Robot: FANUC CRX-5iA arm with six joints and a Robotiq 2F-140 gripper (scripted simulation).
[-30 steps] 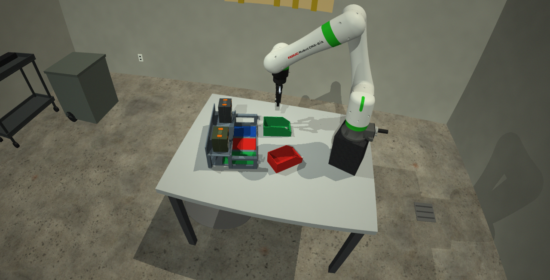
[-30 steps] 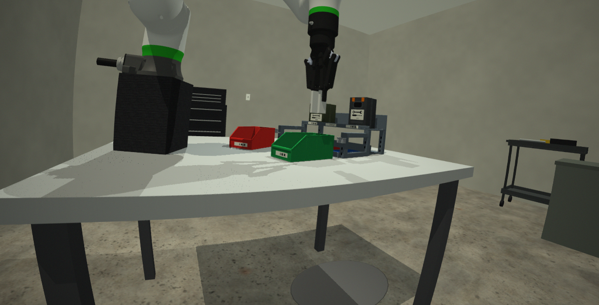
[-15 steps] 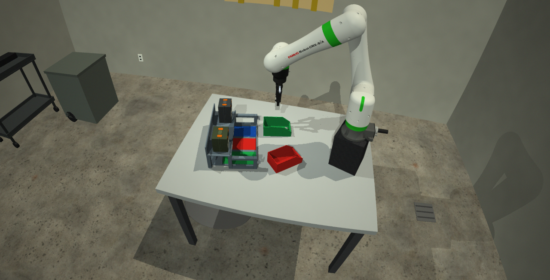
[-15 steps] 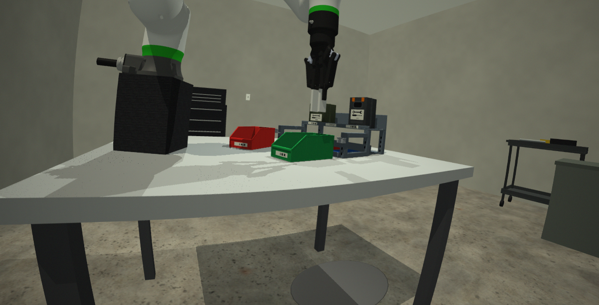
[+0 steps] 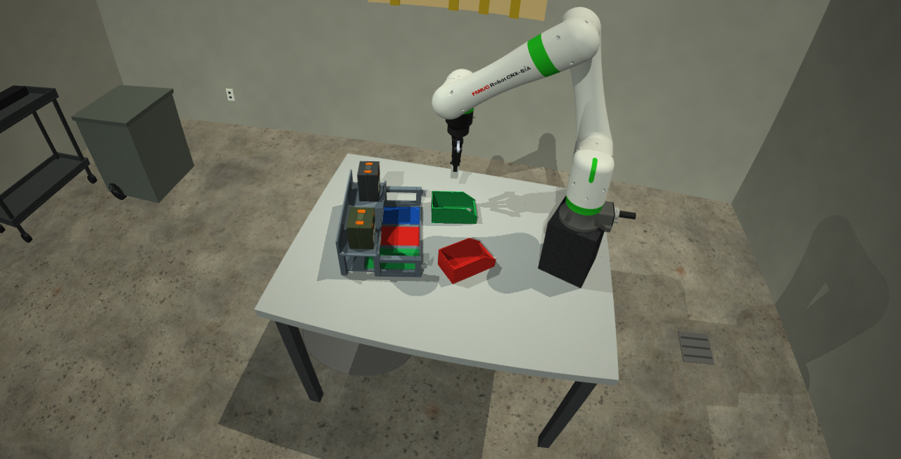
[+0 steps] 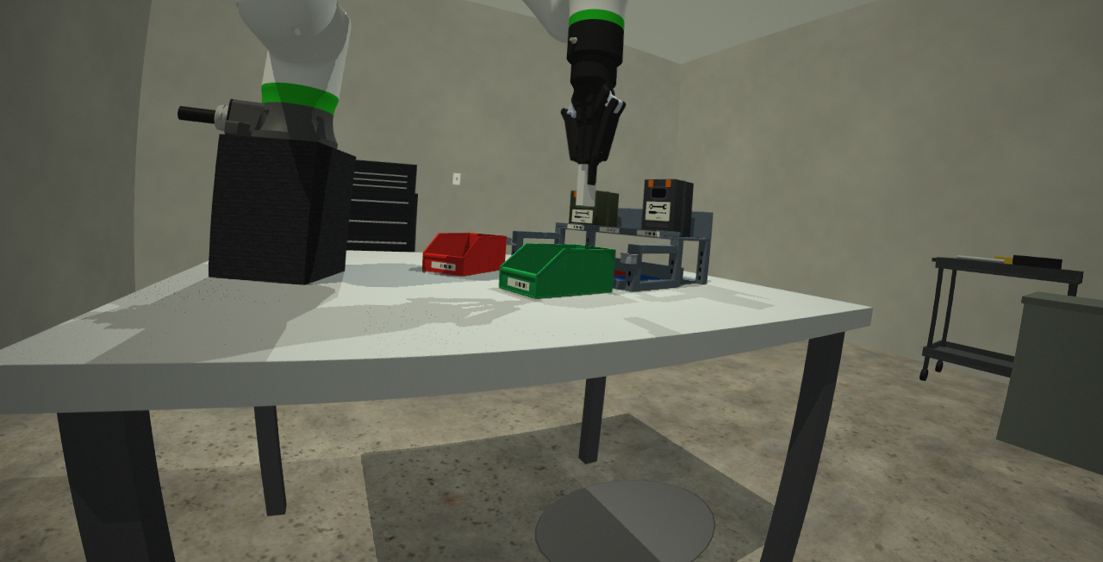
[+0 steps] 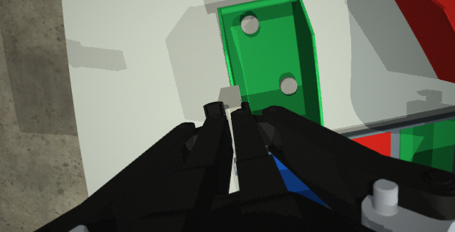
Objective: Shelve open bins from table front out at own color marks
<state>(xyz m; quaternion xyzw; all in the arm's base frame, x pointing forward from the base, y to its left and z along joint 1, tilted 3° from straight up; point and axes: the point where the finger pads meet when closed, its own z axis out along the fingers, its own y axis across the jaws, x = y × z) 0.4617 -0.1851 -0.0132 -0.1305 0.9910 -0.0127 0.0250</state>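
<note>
My gripper is now 29 cm to the right of the red bin, 14 cm above it and 11 cm past it. The rest, counted from my hand: green bin (14 cm below, 5 cm to the left, 2 cm behind).
</note>
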